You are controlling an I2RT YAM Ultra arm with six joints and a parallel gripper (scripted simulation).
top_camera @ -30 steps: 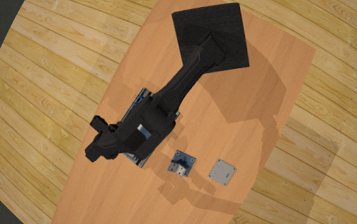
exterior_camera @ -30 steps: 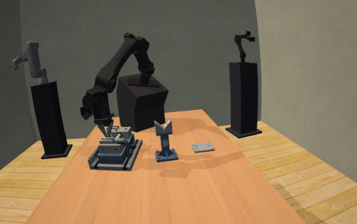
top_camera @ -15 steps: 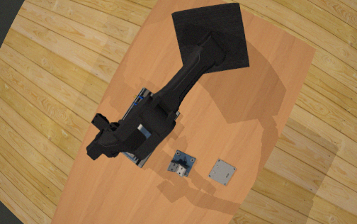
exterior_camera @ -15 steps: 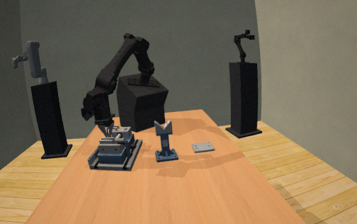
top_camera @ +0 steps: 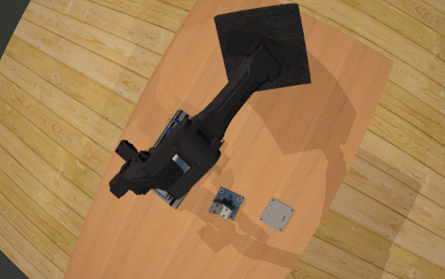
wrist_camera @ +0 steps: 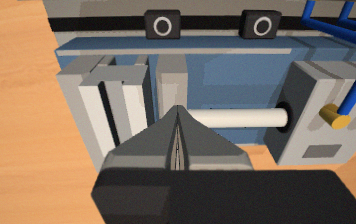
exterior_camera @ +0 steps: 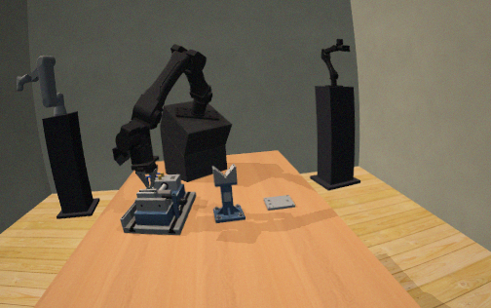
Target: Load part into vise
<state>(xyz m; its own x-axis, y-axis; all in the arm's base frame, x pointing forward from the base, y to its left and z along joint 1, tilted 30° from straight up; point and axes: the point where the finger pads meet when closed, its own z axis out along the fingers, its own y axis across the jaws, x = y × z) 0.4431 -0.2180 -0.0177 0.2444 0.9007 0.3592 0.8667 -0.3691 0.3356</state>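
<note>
Right now the moving jaw is 30 mm below my hand, 20 mm to the left of it and 10 mm ahead of it. Round my hand: cylinder rod (40 mm behind, 30 mm to the left, 30 mm below); part (40 mm ahead, 10 mm to the right); fixed jaw (70 mm ahead, 30 mm below).
</note>
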